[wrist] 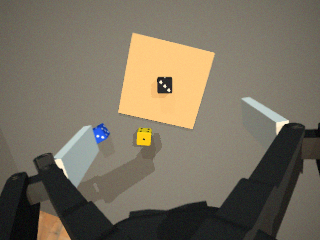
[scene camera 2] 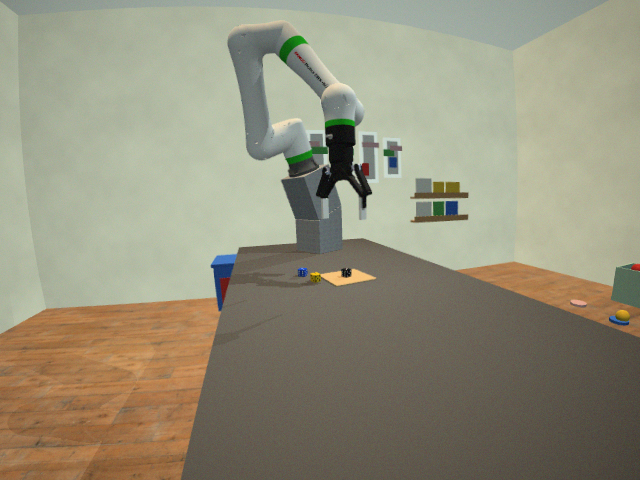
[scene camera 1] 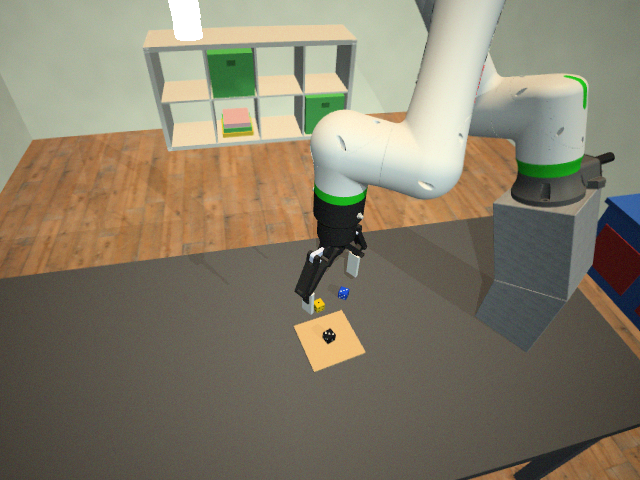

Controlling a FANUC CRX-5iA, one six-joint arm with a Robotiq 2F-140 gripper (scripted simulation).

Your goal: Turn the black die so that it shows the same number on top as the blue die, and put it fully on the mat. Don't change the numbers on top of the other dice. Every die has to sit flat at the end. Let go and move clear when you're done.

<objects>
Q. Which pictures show my gripper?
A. The wrist view, scene camera 2 and scene camera 1: all of them.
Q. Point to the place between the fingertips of my gripper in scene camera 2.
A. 343, 218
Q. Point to a tan mat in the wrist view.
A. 149, 58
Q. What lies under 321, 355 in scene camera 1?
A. A tan mat.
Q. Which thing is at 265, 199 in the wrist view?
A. My gripper.
</objects>
